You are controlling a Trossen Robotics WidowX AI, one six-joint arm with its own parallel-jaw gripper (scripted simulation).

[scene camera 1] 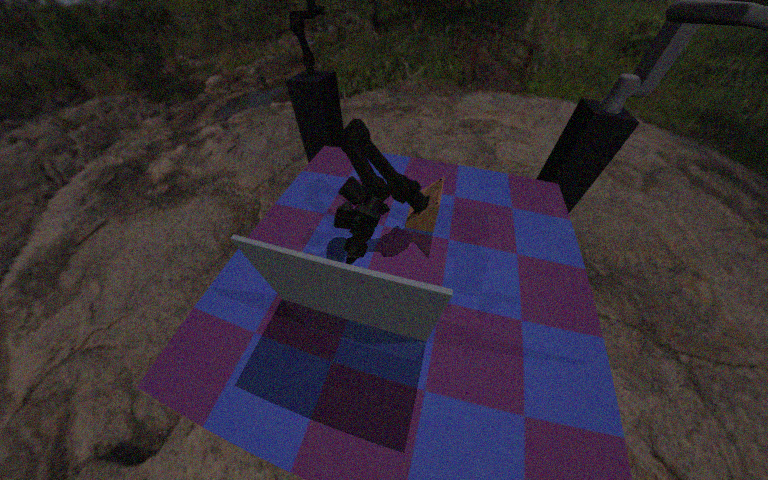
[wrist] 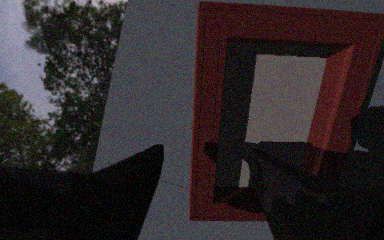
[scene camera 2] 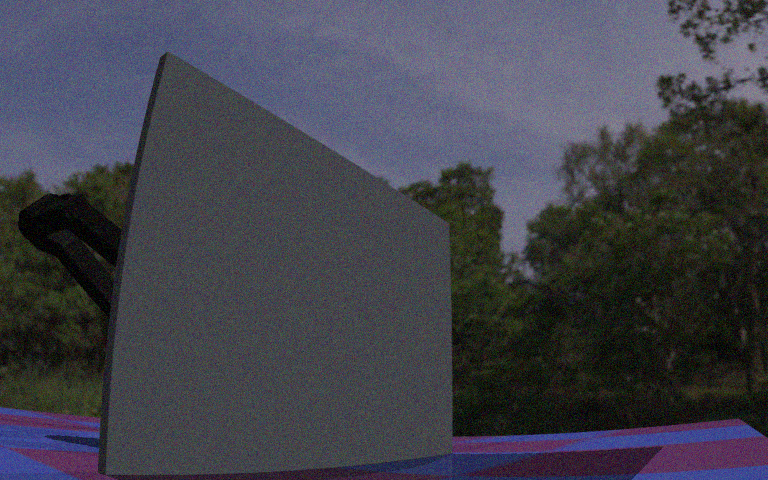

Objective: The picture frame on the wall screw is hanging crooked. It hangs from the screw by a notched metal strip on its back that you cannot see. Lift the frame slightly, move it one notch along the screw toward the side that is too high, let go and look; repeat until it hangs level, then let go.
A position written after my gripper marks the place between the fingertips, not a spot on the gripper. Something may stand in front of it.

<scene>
my gripper: scene camera 1 348, 260; wrist 206, 153; not seen in scene camera 2 (hidden by a grey wall panel)
</scene>
